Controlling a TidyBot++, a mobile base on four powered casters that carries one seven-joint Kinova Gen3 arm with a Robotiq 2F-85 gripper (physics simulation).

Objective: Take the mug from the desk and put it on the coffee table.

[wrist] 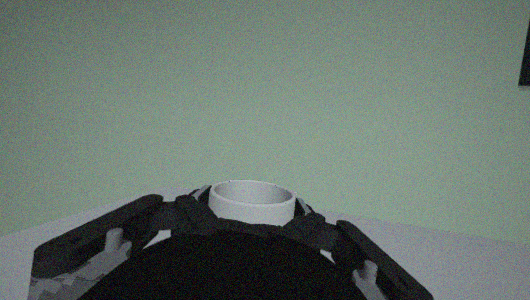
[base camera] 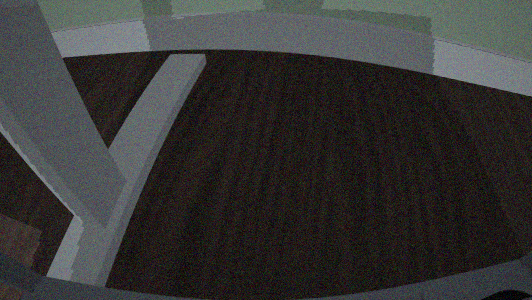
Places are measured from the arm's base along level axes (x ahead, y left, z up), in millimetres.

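Pixels of known places: gripper, fingertip midpoint: [wrist: 252, 201].
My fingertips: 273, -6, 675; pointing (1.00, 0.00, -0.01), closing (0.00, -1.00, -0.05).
Behind a point stands the place of what it marks, as x, y, z.
A white mug [wrist: 252, 212] @[231, -7, 682] shows at the lower middle of the wrist view, its round rim and hollow inside visible. My gripper [wrist: 252, 201] @[273, -6, 675] is shut on the mug, with one finger on each side of it. The mug's lower part is hidden behind the gripper's dark body. The pale desk top [wrist: 480, 265] @[395, -428, 554] shows behind and to both sides of the gripper; whether the mug touches it cannot be told. In the base camera view, a grey leg and foot bar [base camera: 145, 120] of a piece of furniture stand at the left. The coffee table cannot be made out in either view.
A green wall [wrist: 260, 90] @[673, 12, 914] rises behind the desk, with a dark object [wrist: 525, 57] @[539, -679, 1031] at its right edge. In the base camera view, a dark wood floor [base camera: 310, 165] @[364, -44, -397] runs up to a pale baseboard [base camera: 480, 65] @[572, -456, -346]. A brown patch [base camera: 17, 240] @[223, 410, -396] shows at the lower left.
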